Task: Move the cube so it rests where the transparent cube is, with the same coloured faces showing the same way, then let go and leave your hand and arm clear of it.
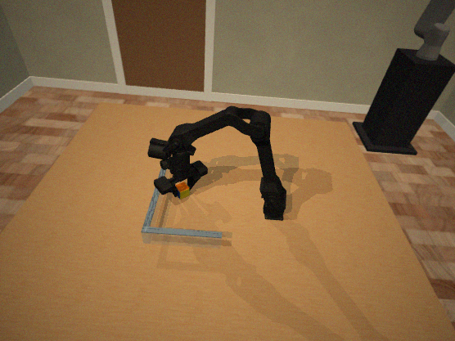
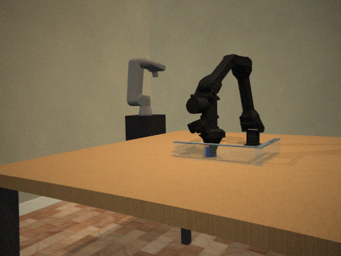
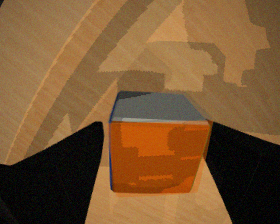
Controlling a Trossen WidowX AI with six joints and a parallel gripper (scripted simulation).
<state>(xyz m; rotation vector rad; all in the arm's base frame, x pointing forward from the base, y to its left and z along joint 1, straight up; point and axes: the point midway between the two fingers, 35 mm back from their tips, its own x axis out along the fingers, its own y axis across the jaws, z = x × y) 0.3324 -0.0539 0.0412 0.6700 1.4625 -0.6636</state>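
The transparent cube is 2 cm below my hand.
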